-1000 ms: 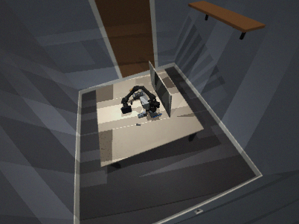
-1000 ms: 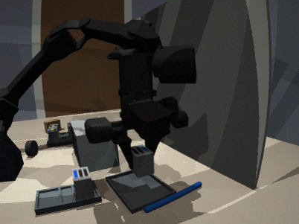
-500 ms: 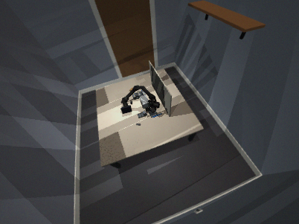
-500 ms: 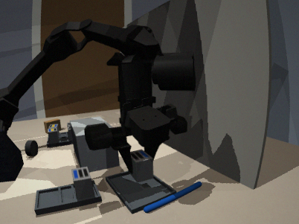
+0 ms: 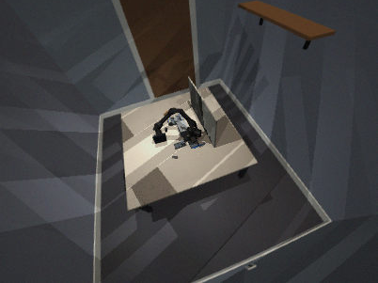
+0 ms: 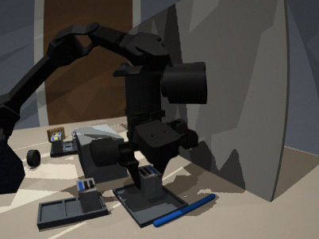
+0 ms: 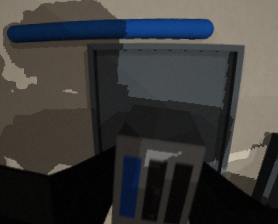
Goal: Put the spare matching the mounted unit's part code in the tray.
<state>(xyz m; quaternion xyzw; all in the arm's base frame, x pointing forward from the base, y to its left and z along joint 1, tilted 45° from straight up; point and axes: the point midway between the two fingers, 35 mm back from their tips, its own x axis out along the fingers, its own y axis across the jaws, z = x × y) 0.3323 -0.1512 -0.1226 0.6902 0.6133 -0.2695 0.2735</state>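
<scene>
Now: gripper tip 2 cm below the grey spare block. From my gripper tip the other things lie so: blue pen (7 cm to the right, 4 cm ahead, 3 cm below); dark rack (15 cm behind, 3 cm below, 2 cm to the left); dark tray (3 cm below).
</scene>
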